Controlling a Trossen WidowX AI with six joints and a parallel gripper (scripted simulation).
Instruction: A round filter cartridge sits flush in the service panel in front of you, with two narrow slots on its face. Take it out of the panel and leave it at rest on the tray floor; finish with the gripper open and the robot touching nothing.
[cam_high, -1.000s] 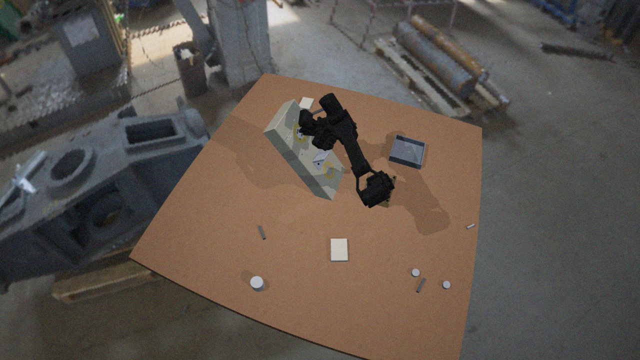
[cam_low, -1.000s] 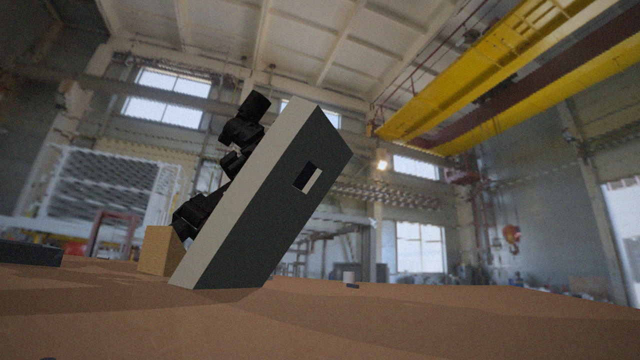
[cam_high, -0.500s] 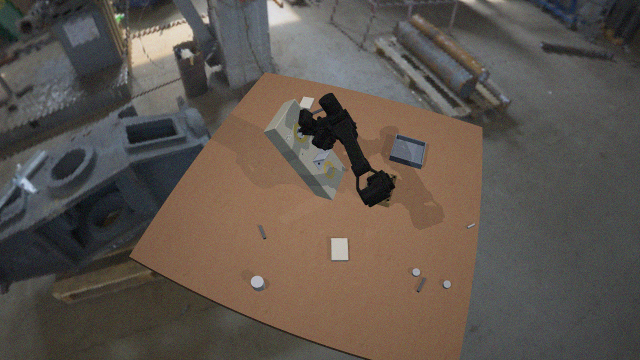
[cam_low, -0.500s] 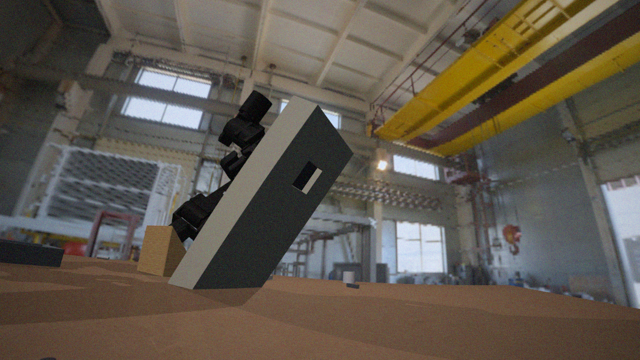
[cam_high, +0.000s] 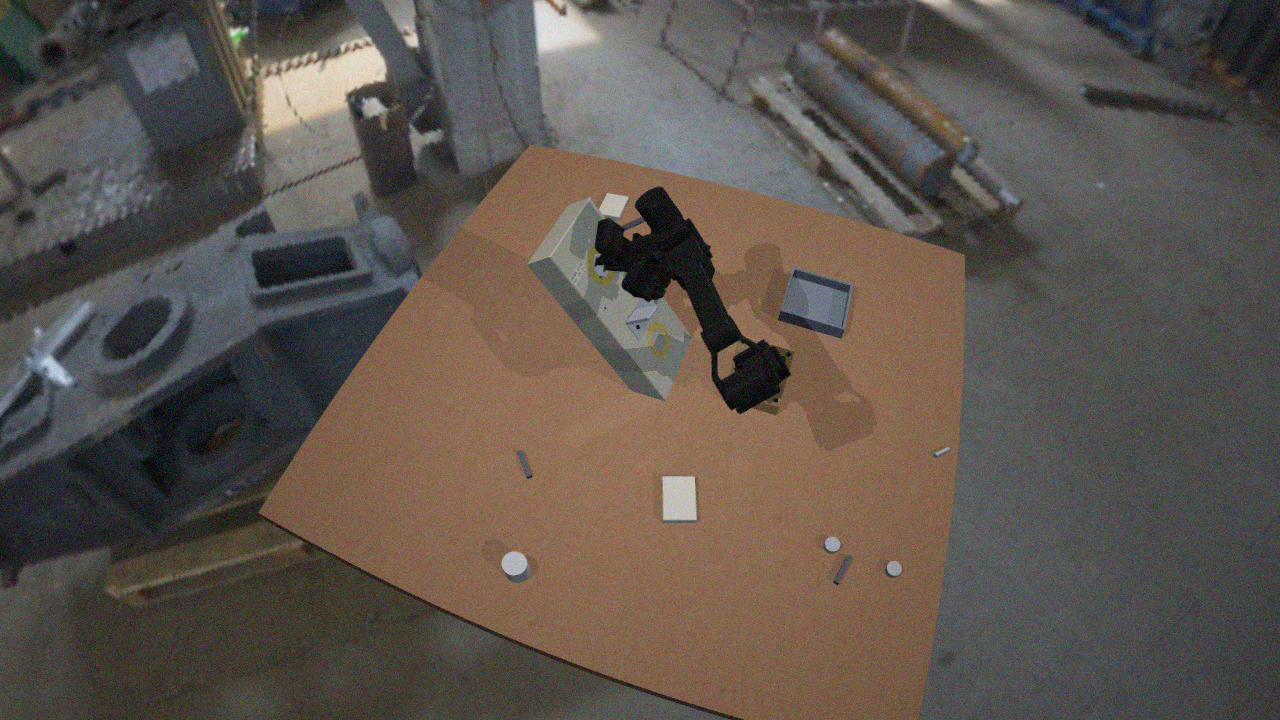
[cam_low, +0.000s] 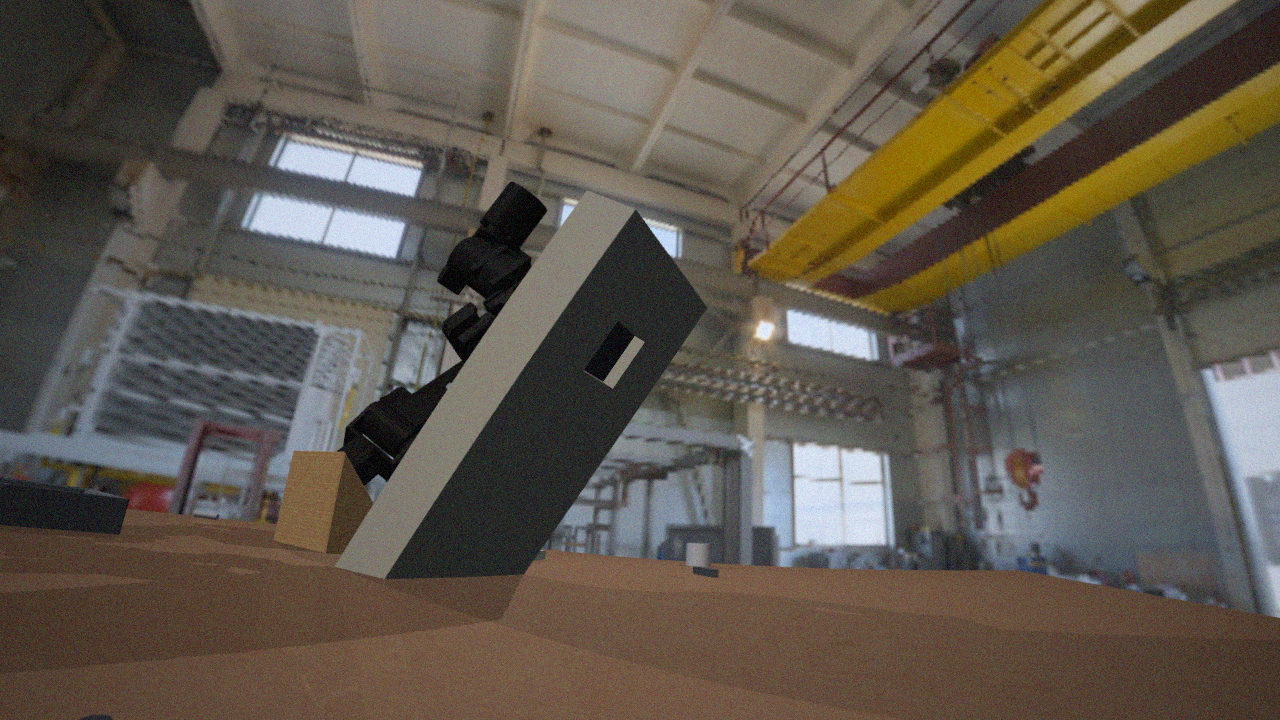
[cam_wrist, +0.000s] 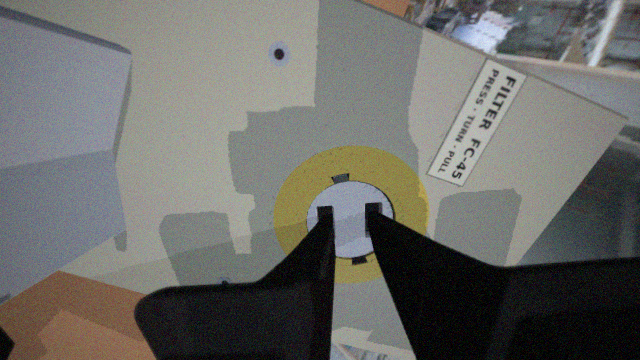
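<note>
Now: the round grey filter cartridge 10 mm ahead of my gripper tip and 10 mm below it. From my gripper tip the other things lie so: grey flap: 90 mm behind, 100 mm below; then beige service panel: 30 mm behind, 80 mm below; then grey tray: 420 mm behind, 280 mm to the right, 230 mm below.
</note>
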